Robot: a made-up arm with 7 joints.
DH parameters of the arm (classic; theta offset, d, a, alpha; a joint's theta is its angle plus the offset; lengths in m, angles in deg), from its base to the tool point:
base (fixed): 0 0 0 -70
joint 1: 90 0 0 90
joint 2: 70 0 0 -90
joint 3: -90 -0.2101 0.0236 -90
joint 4: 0 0 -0.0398 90
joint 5: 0 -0.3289 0 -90
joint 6: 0 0 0 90
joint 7: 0 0 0 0
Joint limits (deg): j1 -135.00..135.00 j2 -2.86..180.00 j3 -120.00..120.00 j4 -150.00..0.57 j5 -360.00..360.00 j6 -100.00..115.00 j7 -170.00..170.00
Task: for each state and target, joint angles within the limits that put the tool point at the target. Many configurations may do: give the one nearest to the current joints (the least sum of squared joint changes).
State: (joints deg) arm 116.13 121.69 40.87 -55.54 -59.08 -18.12 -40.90
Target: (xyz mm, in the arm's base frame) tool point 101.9 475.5 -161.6
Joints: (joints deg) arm 122.91 123.55 37.06 -52.78 -59.08 -18.12 -40.90
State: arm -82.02 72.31 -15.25 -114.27 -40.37 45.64 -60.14
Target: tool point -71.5 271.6 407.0
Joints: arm -106.55 103.47 5.93 -63.30 -40.37 45.64 -60.14
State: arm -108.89 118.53 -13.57 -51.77 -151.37 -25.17 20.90
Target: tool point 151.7 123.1 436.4
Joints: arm -111.02 86.13 -26.31 -71.35 -151.37 -25.17 20.90
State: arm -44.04 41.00 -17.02 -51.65 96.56 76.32 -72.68
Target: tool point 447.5 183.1 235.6
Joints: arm -91.65 52.33 -10.96 -29.05 96.56 76.32 -72.68
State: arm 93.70 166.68 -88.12 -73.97 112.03 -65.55 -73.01
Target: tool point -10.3 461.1 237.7
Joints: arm 90.77 135.76 -105.66 -48.30 112.03 -65.55 -73.01
